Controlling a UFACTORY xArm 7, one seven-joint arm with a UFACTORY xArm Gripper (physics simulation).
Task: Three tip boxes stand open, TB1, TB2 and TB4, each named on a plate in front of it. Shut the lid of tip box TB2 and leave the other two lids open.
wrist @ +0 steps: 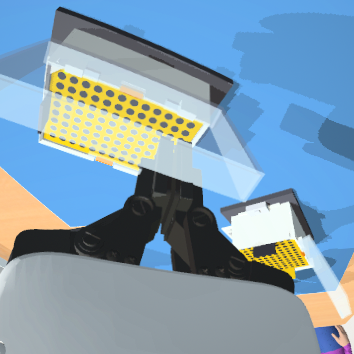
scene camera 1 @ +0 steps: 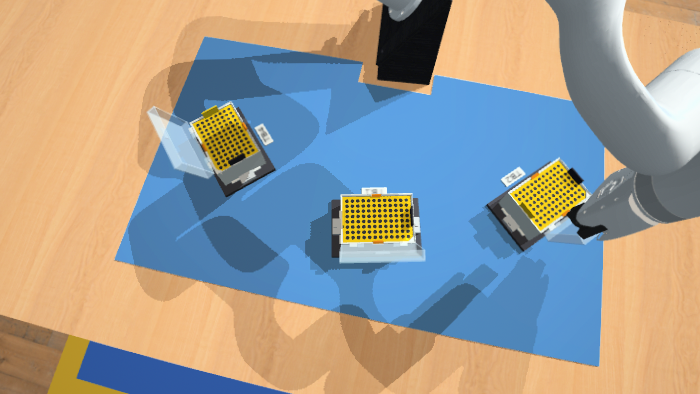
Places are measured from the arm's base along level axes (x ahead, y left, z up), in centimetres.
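Pixels of known places: gripper, between the fingertips: (wrist: 168,158) (scene camera 1: 575,218).
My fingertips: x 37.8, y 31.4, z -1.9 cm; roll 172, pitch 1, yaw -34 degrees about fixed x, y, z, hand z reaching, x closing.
Observation:
For each thing: its middle in the pictures, then the offset to it from my fingertips. "spot": a spot on its surface instead. Level surfaces: height alone.
- Tip box TB2, a spot on its surface: (wrist: 105,112) spot: dx -0.2, dy +5.2, dz +2.3 cm
- Tip box TB1, middle of its body: (wrist: 265,243) (scene camera 1: 376,215) dx +3.1, dy -30.0, dz -8.5 cm
- Tip box TB4, middle of its body: (scene camera 1: 223,135) dx -5.0, dy -59.3, dz -5.3 cm
- blue mat, height of its surface: dz -11.8 cm
- wooden table, height of its surface: dz -12.1 cm
- Plate TB4, a spot on its surface: (scene camera 1: 264,134) spot: dx -9.6, dy -54.3, dz -11.6 cm
Tip box TB2 (scene camera 1: 550,195) (wrist: 105,112) stands open at the right, with a yellow rack of tips; its name plate (scene camera 1: 513,176) lies in front. Its clear lid (scene camera 1: 567,234) (wrist: 235,175) stands raised at the hinge side. My gripper (scene camera 1: 575,216) (wrist: 168,158) is shut and empty at this lid. In the wrist view the fingertips show through the clear lid; whether they touch it I cannot tell. Tip box TB1 (scene camera 1: 377,219) (wrist: 262,225) stands open in the middle, lid (scene camera 1: 382,253) (wrist: 327,280) raised. Tip box TB4 (scene camera 1: 226,137) stands open at the left, lid (scene camera 1: 182,147) tilted outward.
The boxes stand on a blue mat (scene camera 1: 450,130) on the wooden table (scene camera 1: 75,100). The black arm base (scene camera 1: 410,50) stands at the back edge of the mat. The arm reaches over the right side and hides part of TB2's right end. Plate TB4 (scene camera 1: 264,134) lies beside its box.

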